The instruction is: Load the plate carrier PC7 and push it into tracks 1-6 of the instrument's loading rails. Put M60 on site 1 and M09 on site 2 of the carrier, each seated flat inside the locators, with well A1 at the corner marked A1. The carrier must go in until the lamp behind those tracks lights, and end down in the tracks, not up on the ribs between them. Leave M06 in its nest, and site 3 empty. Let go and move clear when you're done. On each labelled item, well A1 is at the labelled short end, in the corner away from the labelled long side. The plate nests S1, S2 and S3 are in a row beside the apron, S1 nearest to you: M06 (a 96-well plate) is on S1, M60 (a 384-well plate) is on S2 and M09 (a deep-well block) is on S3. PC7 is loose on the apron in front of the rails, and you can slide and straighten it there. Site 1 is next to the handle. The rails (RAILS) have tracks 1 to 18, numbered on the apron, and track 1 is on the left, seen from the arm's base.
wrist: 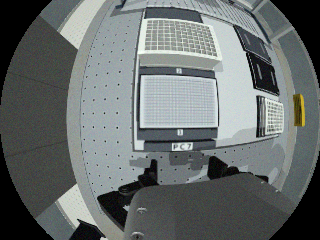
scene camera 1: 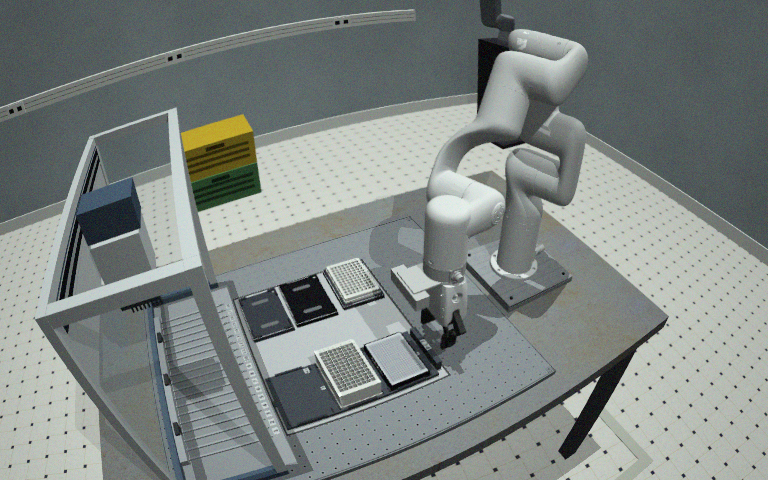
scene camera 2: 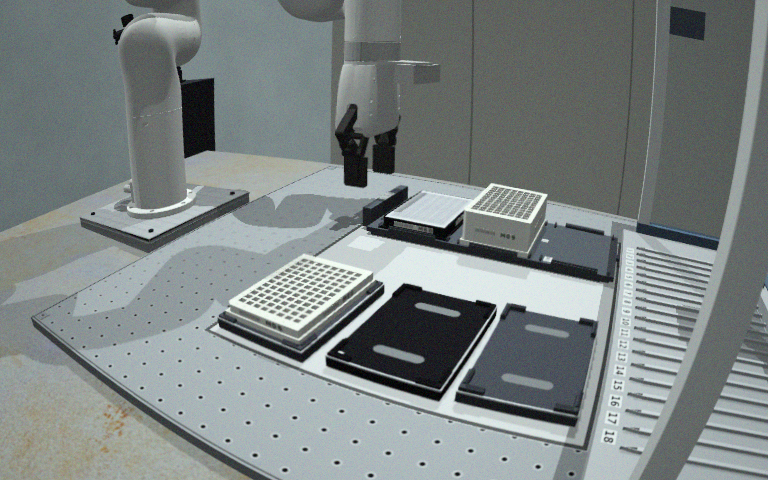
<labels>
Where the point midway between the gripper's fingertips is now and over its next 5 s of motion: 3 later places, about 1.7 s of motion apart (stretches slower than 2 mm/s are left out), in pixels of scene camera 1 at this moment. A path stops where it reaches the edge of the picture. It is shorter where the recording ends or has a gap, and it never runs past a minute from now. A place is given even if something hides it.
My gripper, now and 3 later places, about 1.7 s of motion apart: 437,333; 436,345; 421,352; 402,360
</labels>
